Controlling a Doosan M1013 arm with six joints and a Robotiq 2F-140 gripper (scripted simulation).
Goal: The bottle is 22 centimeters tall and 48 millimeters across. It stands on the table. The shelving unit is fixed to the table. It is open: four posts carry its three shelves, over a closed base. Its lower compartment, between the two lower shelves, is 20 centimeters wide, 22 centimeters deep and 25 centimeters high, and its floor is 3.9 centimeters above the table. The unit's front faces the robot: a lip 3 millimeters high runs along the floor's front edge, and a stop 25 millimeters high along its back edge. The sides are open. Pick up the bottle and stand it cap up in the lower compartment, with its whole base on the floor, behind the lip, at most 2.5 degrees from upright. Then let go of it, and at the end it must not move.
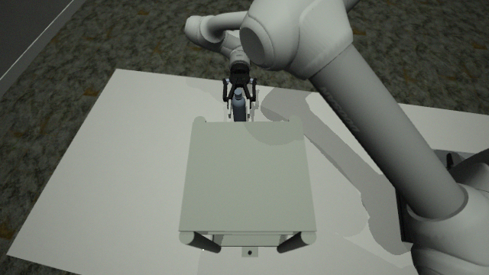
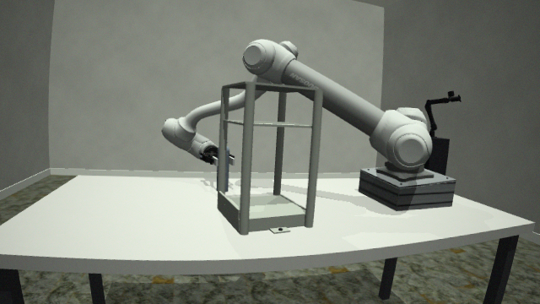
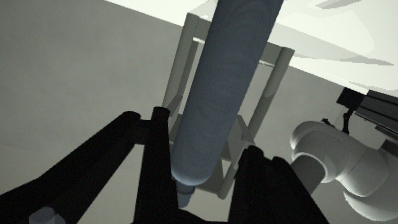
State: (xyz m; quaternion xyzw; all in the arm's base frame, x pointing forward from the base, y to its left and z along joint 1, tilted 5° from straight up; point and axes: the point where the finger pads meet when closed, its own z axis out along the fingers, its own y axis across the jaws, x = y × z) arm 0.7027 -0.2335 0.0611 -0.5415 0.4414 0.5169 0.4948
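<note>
Right now the shelving unit is 7 cm behind my hand, 33 cm to the left of it and 8 cm above it.
</note>
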